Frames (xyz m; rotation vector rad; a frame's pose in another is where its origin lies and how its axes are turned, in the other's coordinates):
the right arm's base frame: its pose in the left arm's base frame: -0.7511 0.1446 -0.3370 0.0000 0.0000 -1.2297
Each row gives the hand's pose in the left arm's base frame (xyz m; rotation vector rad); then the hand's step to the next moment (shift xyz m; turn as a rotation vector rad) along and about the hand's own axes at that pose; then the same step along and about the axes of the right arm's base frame.
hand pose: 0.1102 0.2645 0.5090 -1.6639 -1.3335 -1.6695
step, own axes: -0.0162 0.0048 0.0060 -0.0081 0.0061 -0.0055
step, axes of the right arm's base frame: 0.0055 0.0088 -0.0146 0.0106 0.0003 -0.0046
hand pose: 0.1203 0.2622 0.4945 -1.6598 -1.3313 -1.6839
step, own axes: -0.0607 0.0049 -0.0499 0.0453 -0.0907 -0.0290
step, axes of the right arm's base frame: 0.0560 -0.0306 -0.0461 -0.0623 -0.0833 0.0174
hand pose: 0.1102 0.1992 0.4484 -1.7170 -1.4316 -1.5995
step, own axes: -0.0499 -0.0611 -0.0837 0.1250 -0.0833 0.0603
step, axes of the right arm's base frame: 0.0322 -0.1017 -0.0431 -0.1466 -0.0140 0.0672
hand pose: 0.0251 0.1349 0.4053 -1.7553 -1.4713 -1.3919
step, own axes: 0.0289 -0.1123 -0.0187 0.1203 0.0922 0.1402
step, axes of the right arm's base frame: -0.0695 -0.0946 0.0049 -0.0892 0.1700 0.0760
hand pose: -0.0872 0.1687 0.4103 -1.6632 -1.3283 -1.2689
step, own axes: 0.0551 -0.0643 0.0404 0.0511 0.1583 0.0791
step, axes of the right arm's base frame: -0.0845 -0.0222 0.0342 0.0163 0.1800 0.0353
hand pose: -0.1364 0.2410 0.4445 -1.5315 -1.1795 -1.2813
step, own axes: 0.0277 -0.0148 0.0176 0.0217 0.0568 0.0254
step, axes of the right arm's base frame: -0.0263 0.0002 0.0245 0.0078 0.0633 0.0165
